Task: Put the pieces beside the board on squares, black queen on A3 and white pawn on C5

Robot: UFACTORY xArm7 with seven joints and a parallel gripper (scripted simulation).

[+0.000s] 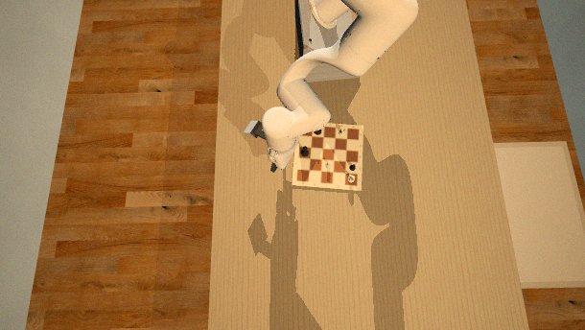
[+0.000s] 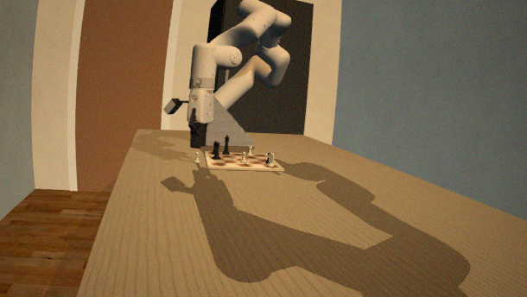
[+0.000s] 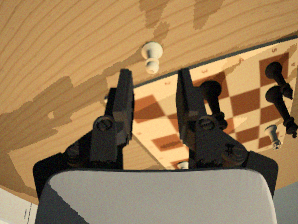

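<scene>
Now: the chessboard 14 cm to the left of my hand, 6 cm below it and 3 cm behind it. Also, from my hand: black pawn 22 cm to the left, 5 cm below, 1 cm ahead.
</scene>
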